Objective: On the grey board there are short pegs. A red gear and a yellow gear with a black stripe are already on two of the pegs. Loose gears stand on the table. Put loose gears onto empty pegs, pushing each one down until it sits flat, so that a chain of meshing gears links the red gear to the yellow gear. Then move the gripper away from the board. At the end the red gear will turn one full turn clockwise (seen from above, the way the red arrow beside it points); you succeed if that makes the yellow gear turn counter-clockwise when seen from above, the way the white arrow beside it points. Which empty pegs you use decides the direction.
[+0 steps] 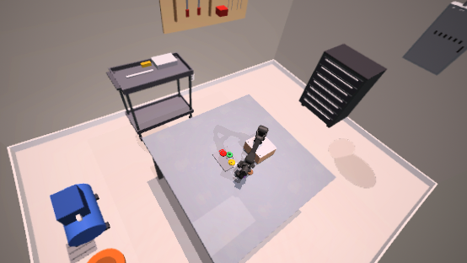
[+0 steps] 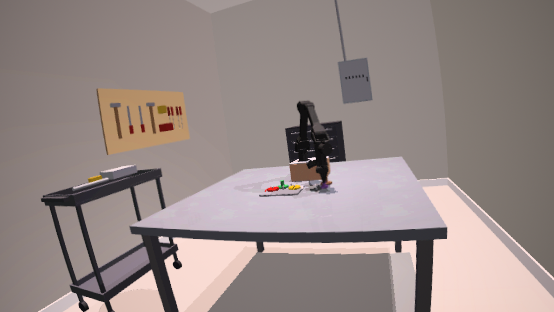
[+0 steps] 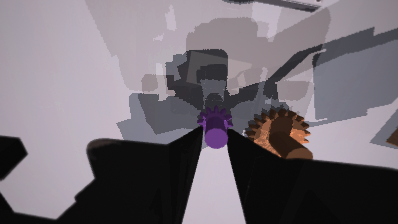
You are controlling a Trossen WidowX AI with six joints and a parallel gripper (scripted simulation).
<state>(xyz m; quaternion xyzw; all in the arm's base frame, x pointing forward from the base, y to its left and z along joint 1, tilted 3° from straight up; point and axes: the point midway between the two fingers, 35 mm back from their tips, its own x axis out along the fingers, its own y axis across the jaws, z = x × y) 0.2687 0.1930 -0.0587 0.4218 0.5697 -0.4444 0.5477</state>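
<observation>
The green gear is 24 cm to the right of my gripper tip. Also, from my gripper tip: purple gear: 1 cm below; red gear: 28 cm to the right, 5 cm ahead, 1 cm below; yellow gear: 16 cm to the right, 3 cm ahead, 1 cm below.
</observation>
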